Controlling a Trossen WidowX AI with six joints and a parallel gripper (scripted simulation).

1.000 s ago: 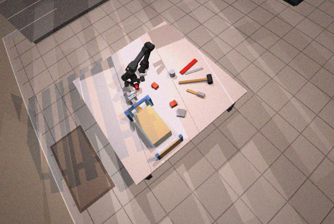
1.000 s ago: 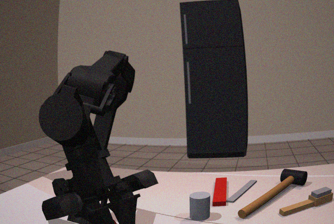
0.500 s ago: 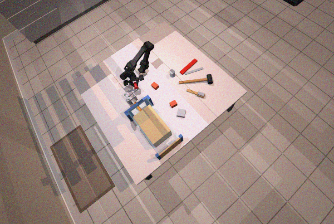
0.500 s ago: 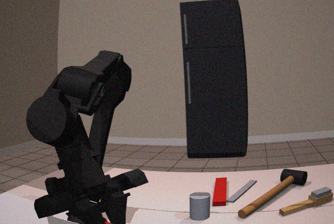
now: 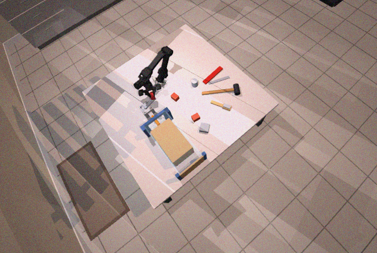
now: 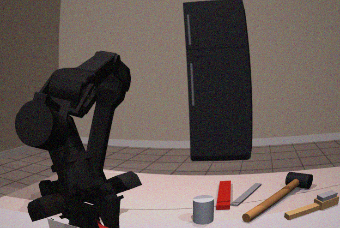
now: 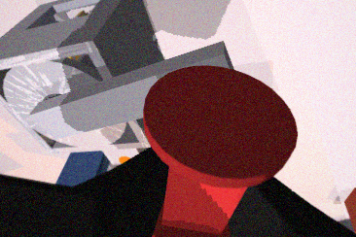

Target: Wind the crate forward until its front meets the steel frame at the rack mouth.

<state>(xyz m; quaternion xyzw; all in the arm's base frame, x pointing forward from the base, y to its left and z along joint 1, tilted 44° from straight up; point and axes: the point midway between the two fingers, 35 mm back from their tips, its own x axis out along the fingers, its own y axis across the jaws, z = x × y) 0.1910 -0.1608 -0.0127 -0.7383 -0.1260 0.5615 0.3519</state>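
The winch handle lies 3 cm to the right of my gripper tip and 3 cm below it. Round my gripper tip: clear-panelled cubby: 42 cm ahead, 3 cm to the right, 2 cm below; grey hand winch: 1 cm ahead, 10 cm to the right, 10 cm below; red knob: 1 cm behind.
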